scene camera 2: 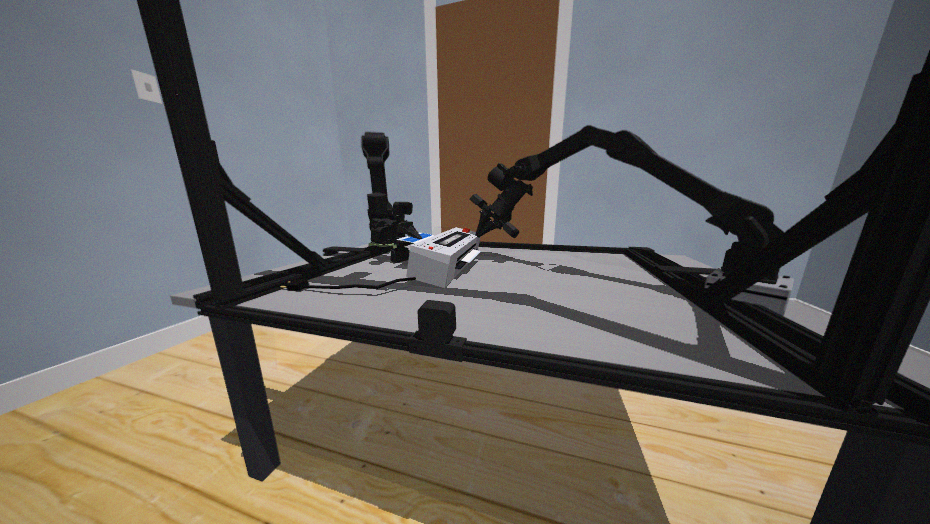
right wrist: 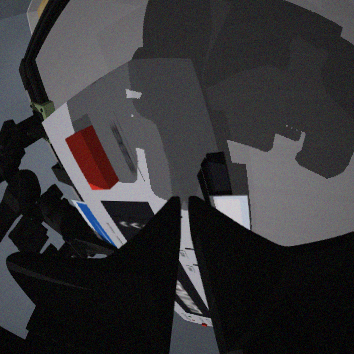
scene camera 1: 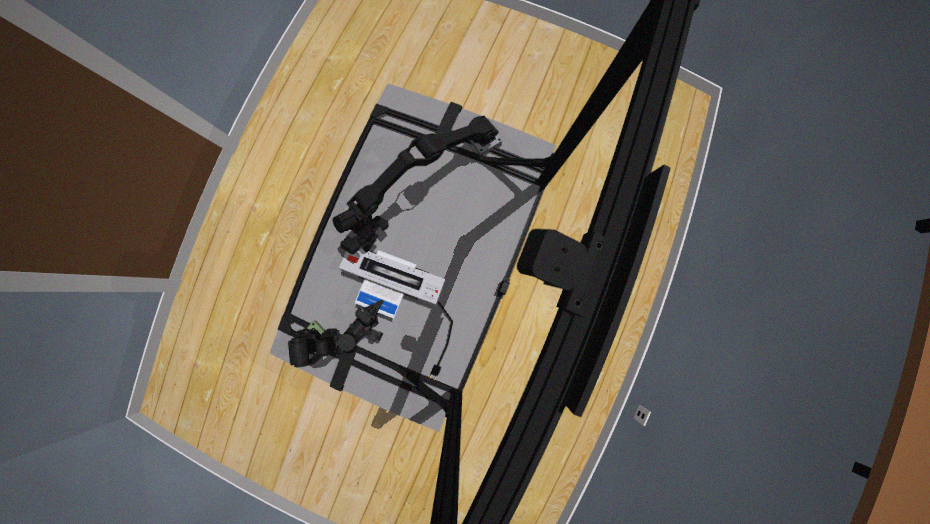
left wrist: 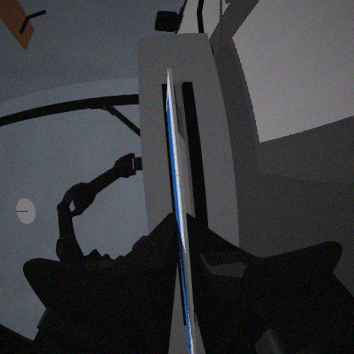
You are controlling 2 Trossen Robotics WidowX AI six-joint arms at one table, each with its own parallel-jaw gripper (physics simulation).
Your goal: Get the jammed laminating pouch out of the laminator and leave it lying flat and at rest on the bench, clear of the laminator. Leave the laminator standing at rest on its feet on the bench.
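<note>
The white laminator stands on the bench and looks slightly tilted in scene camera 2, with its base higher toward the left arm. The white and blue pouch sticks out of the slot facing the left arm. A white sheet end shows at the opposite slot. My left gripper is shut on the pouch's outer part. My right gripper is shut, its tips close over the laminator's end near the red switch; contact is unclear.
A black cable runs from the laminator to a plug on the bench. Black frame rails edge the bench. A black camera box stands at the near rail. A green part lies by the left arm's base.
</note>
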